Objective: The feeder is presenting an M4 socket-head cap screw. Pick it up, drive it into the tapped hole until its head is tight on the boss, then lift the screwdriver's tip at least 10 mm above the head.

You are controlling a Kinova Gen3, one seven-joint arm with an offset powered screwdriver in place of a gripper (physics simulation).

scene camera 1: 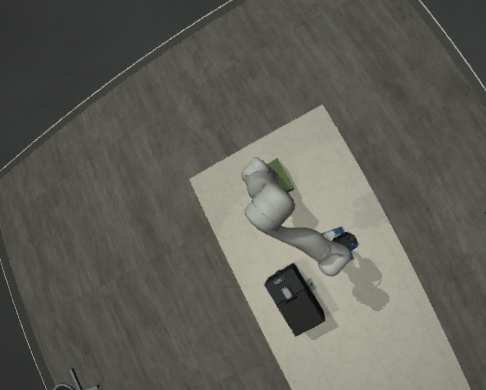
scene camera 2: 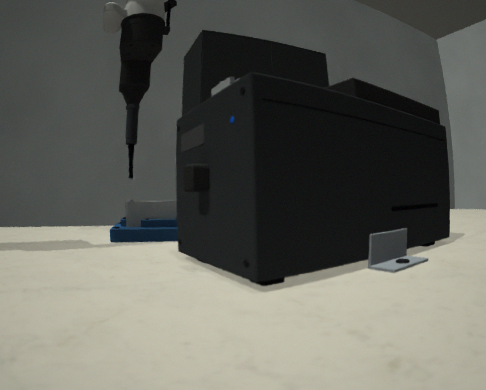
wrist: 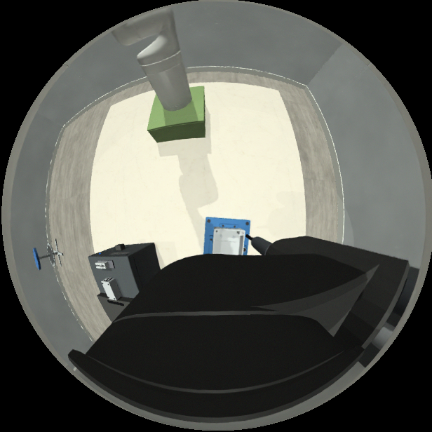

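Note:
My screwdriver's tip (scene camera 2: 131, 175) (wrist: 248, 236) is upright and dark, a short way above a corner of the pale housing (scene camera 2: 159, 209) (wrist: 229, 242). A gap shows between tip and housing in scene camera 2. I make out no screw on the tip. The housing sits in a blue fixture (scene camera 2: 145, 235) (wrist: 209, 226); the arm partly covers both in scene camera 1. A screw head at the corner boss is too small to make out. The black feeder (scene camera 1: 301, 306) (scene camera 2: 325, 180) (wrist: 120, 267) stands apart from the fixture; no screw can be made out at its outlet.
A grey angle bracket (scene camera 2: 387, 247) (scene camera 1: 311, 284) stands beside the feeder. The arm's base is on a green block (scene camera 1: 281, 175) (wrist: 177, 131) at one end of the pale table (scene camera 1: 385, 345). The feeder's tall body is an obstacle beside the fixture.

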